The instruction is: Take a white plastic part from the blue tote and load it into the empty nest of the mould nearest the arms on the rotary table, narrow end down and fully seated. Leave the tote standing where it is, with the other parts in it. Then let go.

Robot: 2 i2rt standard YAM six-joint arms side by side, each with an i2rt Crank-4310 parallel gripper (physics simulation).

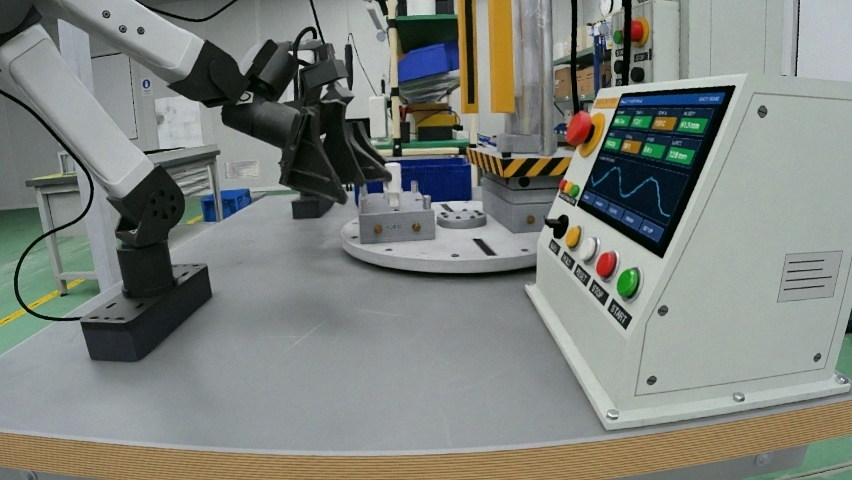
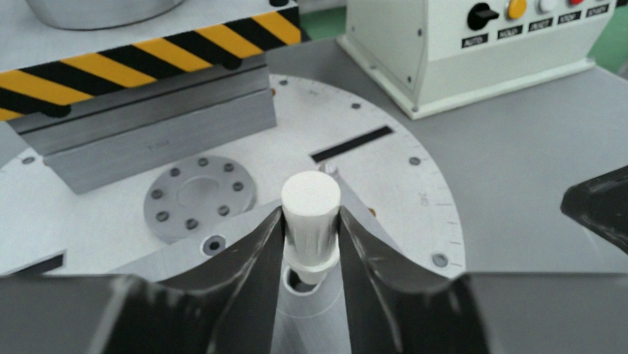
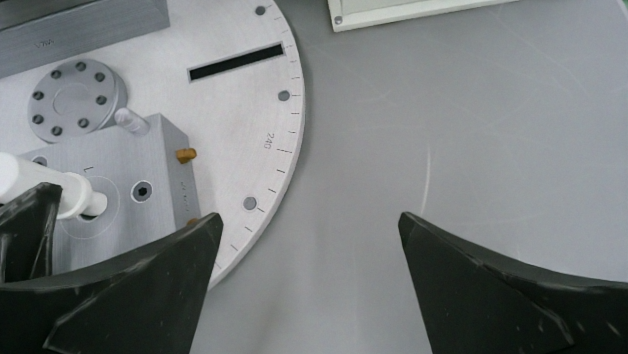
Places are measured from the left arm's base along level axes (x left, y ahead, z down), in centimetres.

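Where they show: left gripper, fingertip midpoint: (image 1: pixel 395 175) (image 2: pixel 311 210) (image 3: pixel 31 178); right gripper, fingertip midpoint: (image 1: pixel 356 191) (image 3: pixel 311 216); left arm's base, link origin: (image 1: pixel 313 198); right arm's base, link origin: (image 1: pixel 152 296).
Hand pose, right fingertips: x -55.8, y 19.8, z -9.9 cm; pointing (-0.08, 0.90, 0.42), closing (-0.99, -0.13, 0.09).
Each offset is from my right fingertips to the top centre of the thing. "*": to the spot under its first point.
My left gripper (image 1: pixel 388 173) (image 2: pixel 311 210) is shut on a white plastic part @[dy +3.9, dx +15.4, dz -2.0 cm] (image 1: pixel 393 189) (image 2: pixel 311 195) (image 3: pixel 75 195), narrow end down and slightly tilted. The part stands over the near mould (image 1: pixel 396 226) (image 2: pixel 185 257) (image 3: pixel 145 160). Its narrow end is at the mouth of the nest (image 2: pixel 299 284) (image 3: pixel 89 217), off-centre; a dark crescent of the hole shows beside it, and the collar is above the mould face. Whether the tip is inside the rim cannot be told. My right gripper (image 3: pixel 311 216) is open and empty over the table top. The blue tote @[dy +5.8, dx +67.6, dz +3.1 cm] (image 1: pixel 438 178) stands behind; its contents are hidden.
The rotary table (image 1: pixel 444 262) (image 2: pixel 425 200) (image 3: pixel 250 125) carries a hub @[* dy +15.5, dx +18.6, dz +8.4 cm] (image 1: pixel 462 218) (image 2: pixel 240 200) and a farther mould (image 1: pixel 515 208) (image 2: pixel 165 145) under a striped press plate (image 1: pixel 518 163) (image 2: pixel 150 60). Guide pins rise from the near mould. The control box @[dy +34.2, dx -19.1, dz -12.8 cm] (image 1: pixel 745 238) (image 2: pixel 450 75) stands at the right.
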